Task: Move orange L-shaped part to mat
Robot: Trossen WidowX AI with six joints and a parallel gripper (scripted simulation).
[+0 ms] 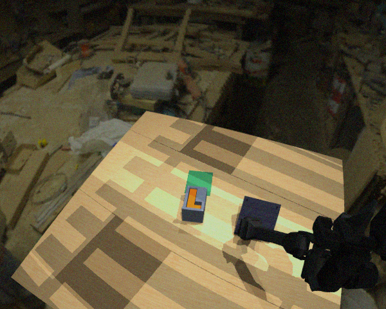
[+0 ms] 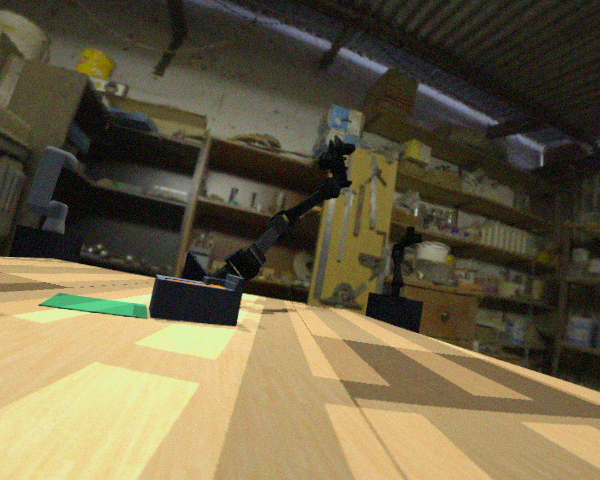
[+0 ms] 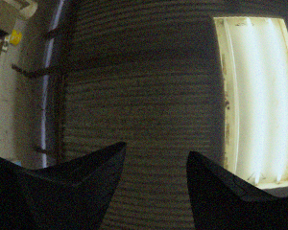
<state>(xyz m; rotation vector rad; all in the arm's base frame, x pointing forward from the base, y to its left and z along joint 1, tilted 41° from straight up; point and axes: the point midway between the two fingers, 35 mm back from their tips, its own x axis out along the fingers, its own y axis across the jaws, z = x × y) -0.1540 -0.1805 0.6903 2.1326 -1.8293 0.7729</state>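
The orange L-shaped part lies 51 cm ahead of my gripper tip, 29 cm to the right of it and 65 cm below it. The rest, counted from my gripper tip: green mat 57 cm ahead, 45 cm to the right, 71 cm below.
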